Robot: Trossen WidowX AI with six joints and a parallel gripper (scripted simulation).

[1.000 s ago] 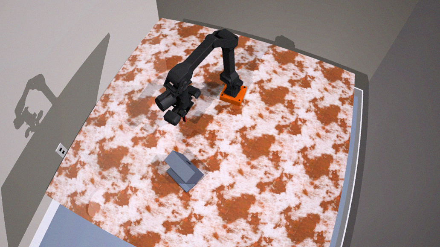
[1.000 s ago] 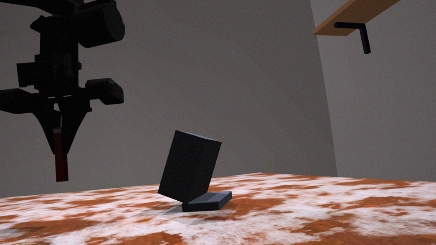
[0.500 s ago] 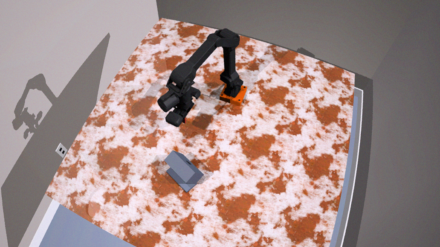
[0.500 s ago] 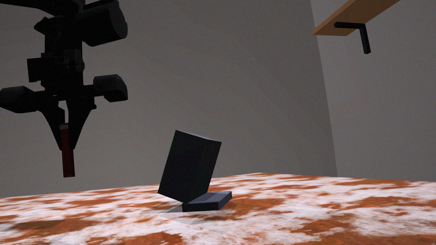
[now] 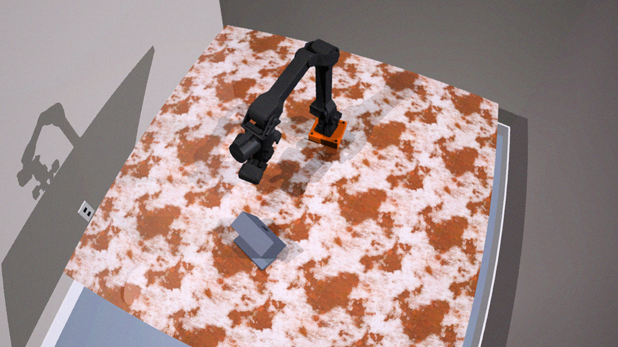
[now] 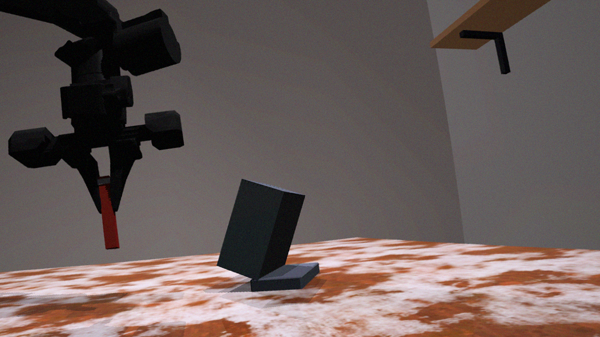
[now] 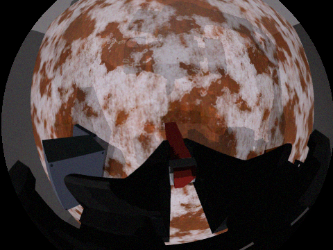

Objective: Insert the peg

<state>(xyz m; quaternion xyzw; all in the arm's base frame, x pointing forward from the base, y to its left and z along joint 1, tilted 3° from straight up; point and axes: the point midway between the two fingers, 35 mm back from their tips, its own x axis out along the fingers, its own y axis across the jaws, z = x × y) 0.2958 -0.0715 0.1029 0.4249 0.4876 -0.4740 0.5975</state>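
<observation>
Now: the grey sloped panel 17 cm ahead of my gripper tip, 10 cm to the left of it and 3 cm below it. The rest, counted from my gripper tip: peg (2 cm above).
</observation>
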